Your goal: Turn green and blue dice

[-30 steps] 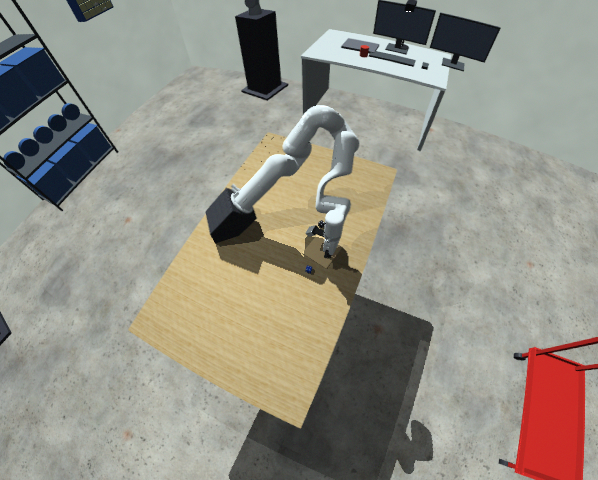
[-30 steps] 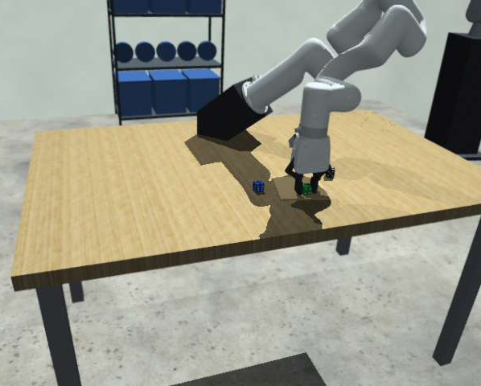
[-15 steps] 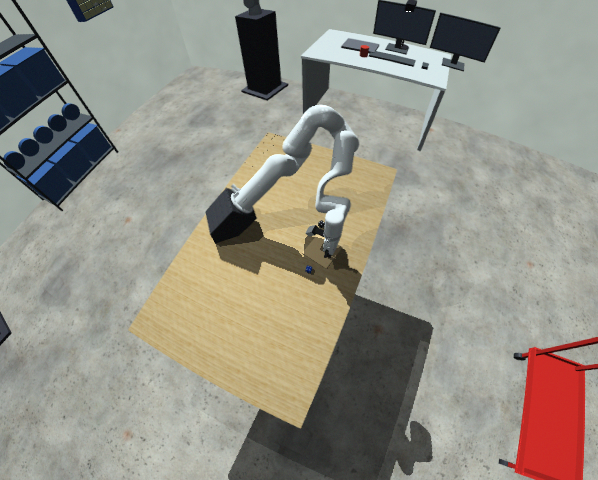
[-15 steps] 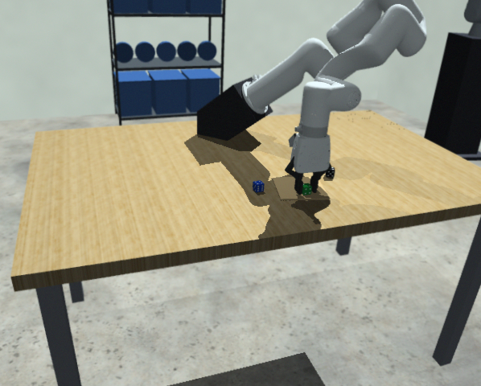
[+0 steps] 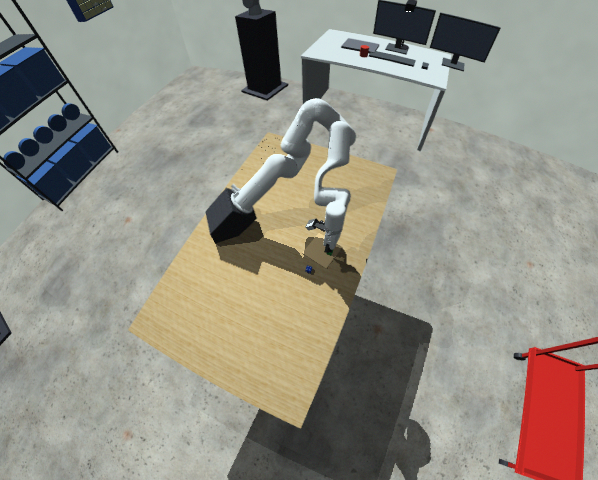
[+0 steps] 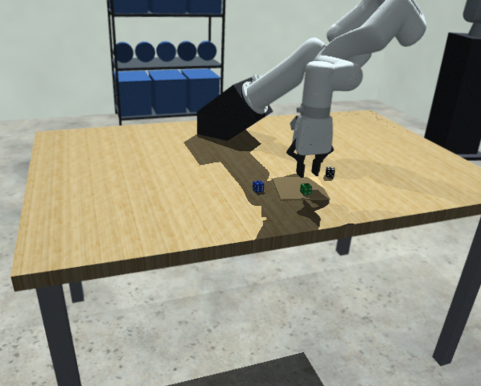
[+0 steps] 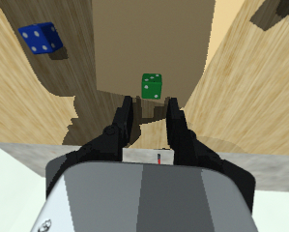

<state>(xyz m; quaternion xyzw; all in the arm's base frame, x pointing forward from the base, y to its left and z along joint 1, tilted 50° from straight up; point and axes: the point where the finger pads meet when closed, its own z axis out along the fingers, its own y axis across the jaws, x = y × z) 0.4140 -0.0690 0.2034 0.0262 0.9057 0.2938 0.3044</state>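
The blue die lies 3 cm behind my hand, 13 cm to the right of it and 7 cm below it. From my hand the other things lie so: black die (12 cm behind, 11 cm to the left, 7 cm below); then tan mat (4 cm behind, 1 cm to the right, 8 cm below); then green die (6 cm below).
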